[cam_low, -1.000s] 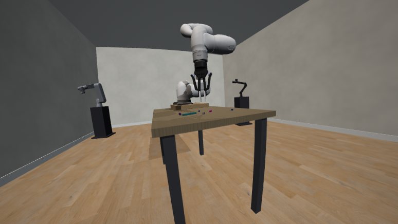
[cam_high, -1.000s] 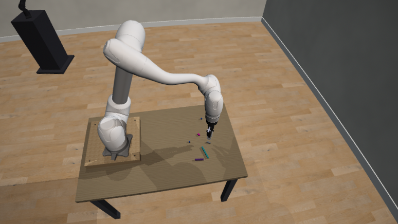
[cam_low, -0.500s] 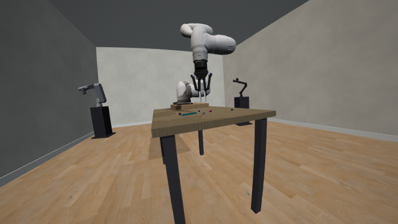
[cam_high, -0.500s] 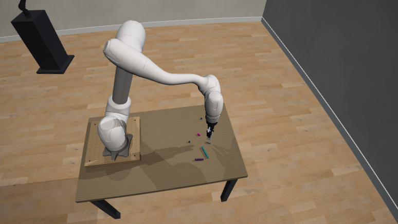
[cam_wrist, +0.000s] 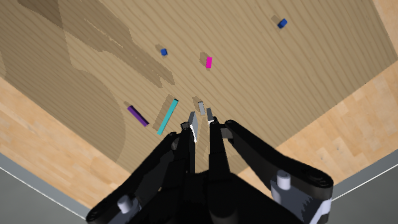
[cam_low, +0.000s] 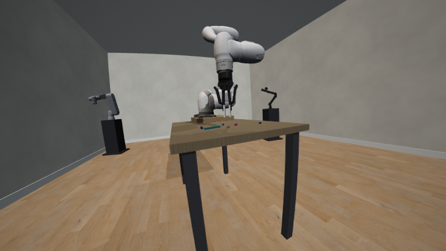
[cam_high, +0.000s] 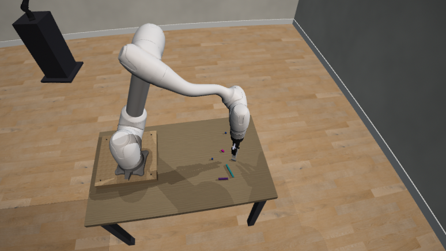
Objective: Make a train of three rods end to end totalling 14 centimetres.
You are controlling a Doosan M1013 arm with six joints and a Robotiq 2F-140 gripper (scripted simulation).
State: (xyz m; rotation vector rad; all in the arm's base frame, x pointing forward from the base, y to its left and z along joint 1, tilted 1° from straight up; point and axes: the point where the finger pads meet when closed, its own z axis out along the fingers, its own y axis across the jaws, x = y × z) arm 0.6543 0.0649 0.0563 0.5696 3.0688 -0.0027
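Now: the grey rod 90 mm below my hand. Also, from my hand: purple rod 70 mm behind, 140 mm to the right, 90 mm below; then turquoise rod 30 mm behind, 80 mm to the right, 90 mm below; then magenta rod 80 mm behind, 70 mm to the left, 90 mm below.
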